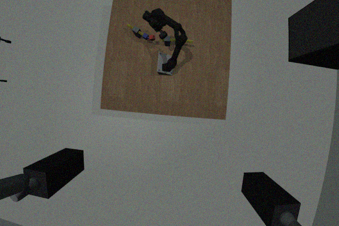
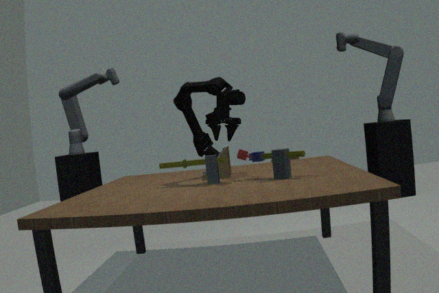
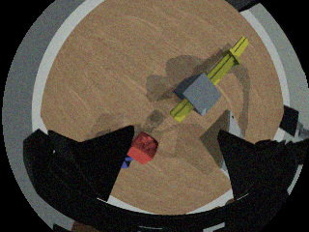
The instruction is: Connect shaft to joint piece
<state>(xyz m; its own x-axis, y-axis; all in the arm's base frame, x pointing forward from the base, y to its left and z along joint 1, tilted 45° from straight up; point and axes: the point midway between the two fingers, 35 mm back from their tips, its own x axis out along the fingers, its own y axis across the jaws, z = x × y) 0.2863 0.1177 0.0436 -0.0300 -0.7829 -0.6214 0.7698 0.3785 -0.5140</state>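
Now: gripper tip 9 cm to the right of the red square joint piece, 7 cm above it and 1 cm past it.
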